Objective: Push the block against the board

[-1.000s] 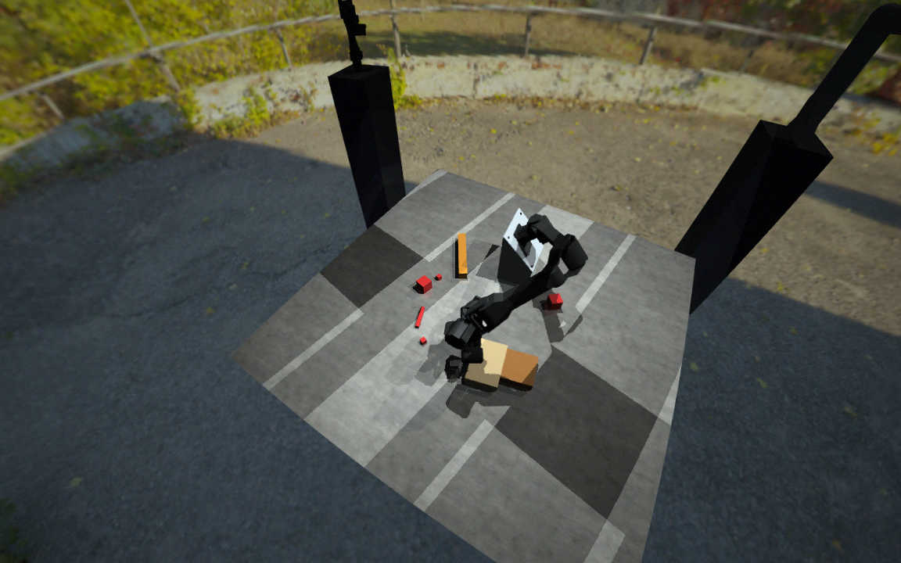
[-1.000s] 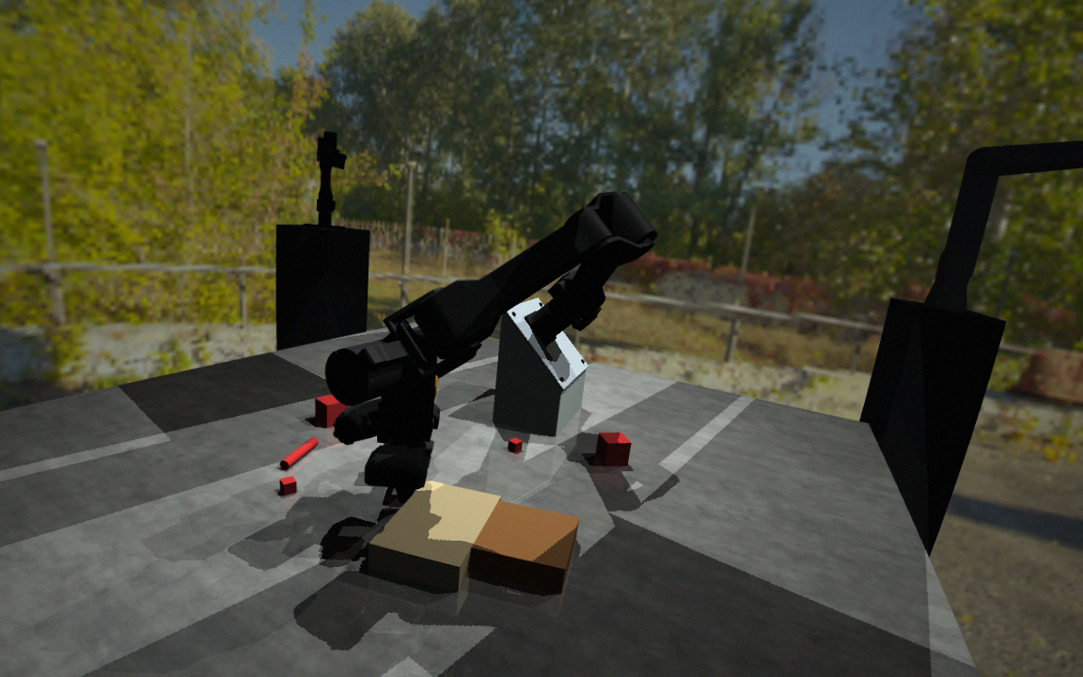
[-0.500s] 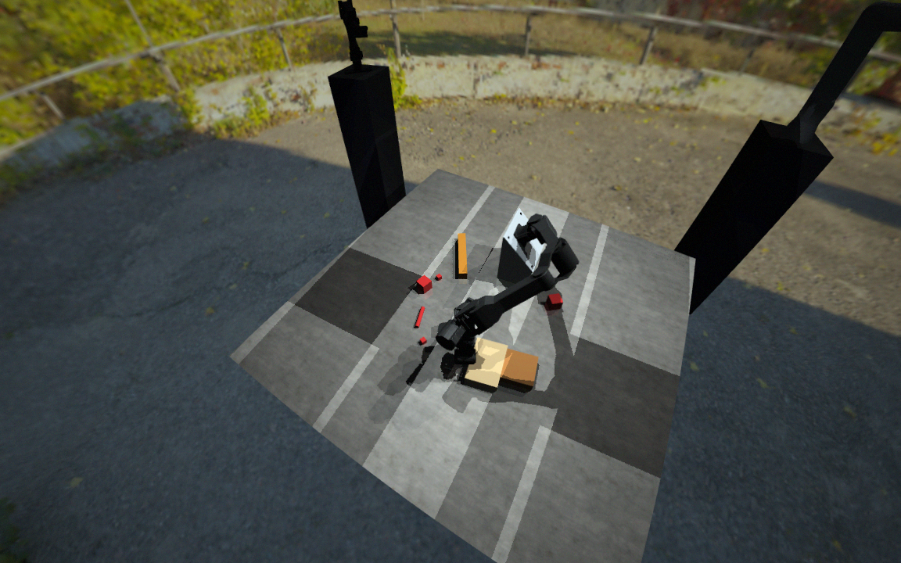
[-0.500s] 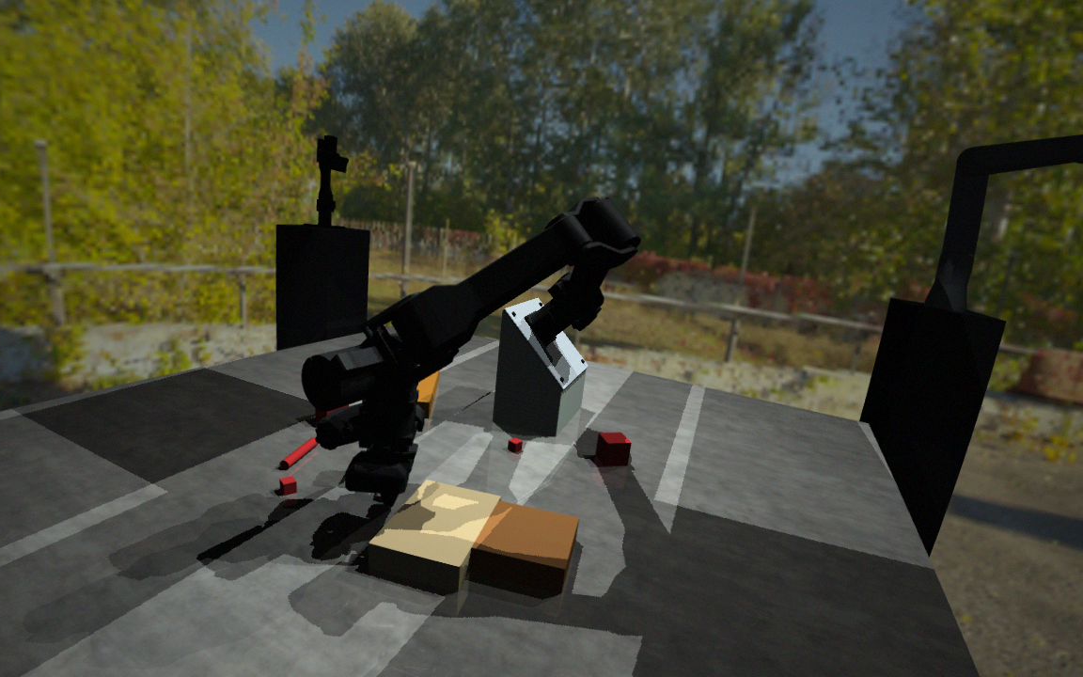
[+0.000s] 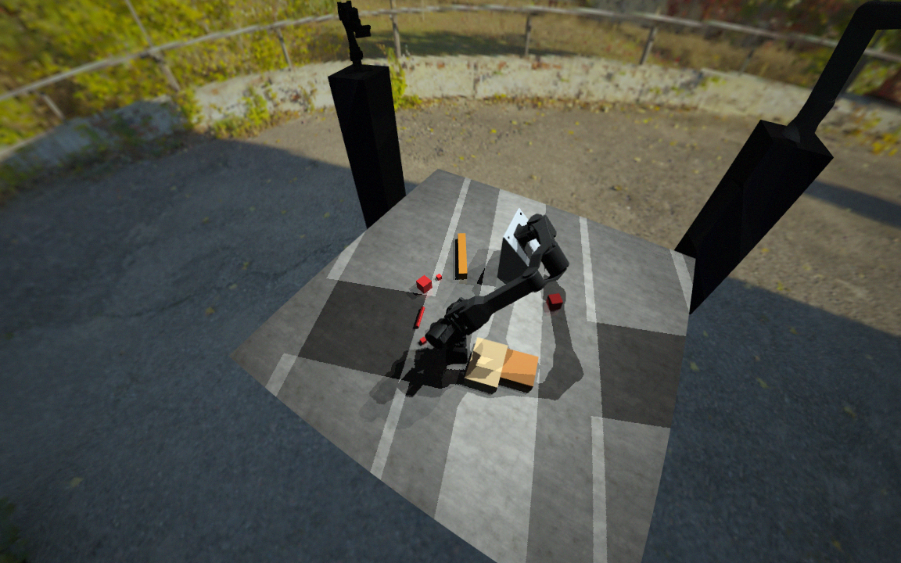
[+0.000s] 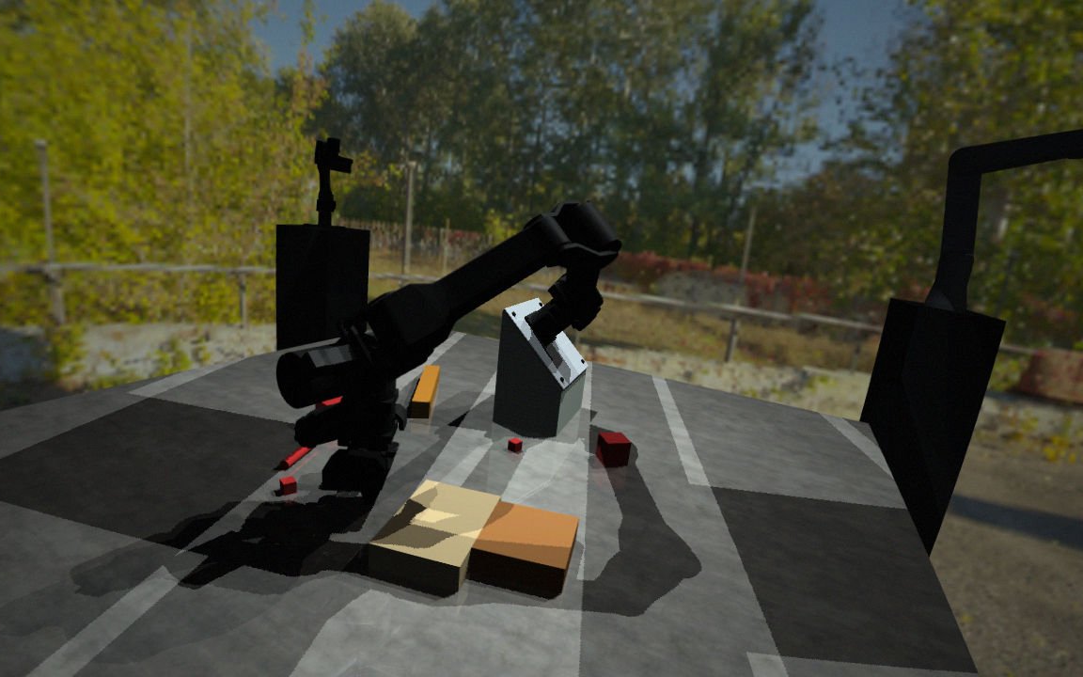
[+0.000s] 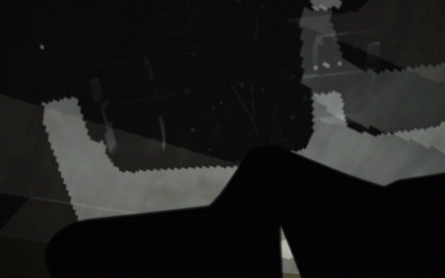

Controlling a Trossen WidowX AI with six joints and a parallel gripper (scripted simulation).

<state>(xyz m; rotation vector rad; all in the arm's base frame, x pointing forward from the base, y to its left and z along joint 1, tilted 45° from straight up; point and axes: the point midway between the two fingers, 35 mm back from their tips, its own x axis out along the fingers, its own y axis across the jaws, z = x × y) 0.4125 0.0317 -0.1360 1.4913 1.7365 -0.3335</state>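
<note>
The brown square block is 21 cm to the left of my gripper tip and 1 cm above it. Round my gripper tip: orange bar 38 cm behind, 14 cm to the right, 1 cm above; red rod 16 cm to the right, 5 cm behind; tan board 11 cm to the left, 2 cm ahead, 1 cm above.
</note>
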